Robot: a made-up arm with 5 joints.
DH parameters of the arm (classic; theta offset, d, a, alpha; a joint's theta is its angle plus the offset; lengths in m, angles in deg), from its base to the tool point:
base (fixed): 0 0 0 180
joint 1: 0 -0.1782 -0.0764 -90
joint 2: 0 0.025 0.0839 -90
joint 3: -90 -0.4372 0.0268 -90
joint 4: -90 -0.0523 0.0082 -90
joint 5: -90 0.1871 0.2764 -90
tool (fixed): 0 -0.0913 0 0
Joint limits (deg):
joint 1: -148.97..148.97
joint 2: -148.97..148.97
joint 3: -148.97..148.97
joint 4: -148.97..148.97
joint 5: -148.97..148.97
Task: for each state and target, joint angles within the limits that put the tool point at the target. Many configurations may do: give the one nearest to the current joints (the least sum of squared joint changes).
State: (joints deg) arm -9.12 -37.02 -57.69 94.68 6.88
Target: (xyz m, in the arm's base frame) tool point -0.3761 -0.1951 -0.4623
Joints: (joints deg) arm -10.75 -46.52 -54.42 67.40 -22.48
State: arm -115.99 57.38 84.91 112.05 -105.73
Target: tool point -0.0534 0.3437 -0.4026
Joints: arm -130.33 42.12 80.42 75.47 -99.36
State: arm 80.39 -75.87 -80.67 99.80 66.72
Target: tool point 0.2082 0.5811 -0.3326
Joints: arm 120.28 -40.02 -87.55 119.83 80.98
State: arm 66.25 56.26 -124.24 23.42 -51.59
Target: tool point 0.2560 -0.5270 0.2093
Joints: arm 61.96 107.87 -129.10 3.54 -24.93
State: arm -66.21 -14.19 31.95 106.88 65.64
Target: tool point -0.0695 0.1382 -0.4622
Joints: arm -62.06 -10.63 20.98 128.29 21.35
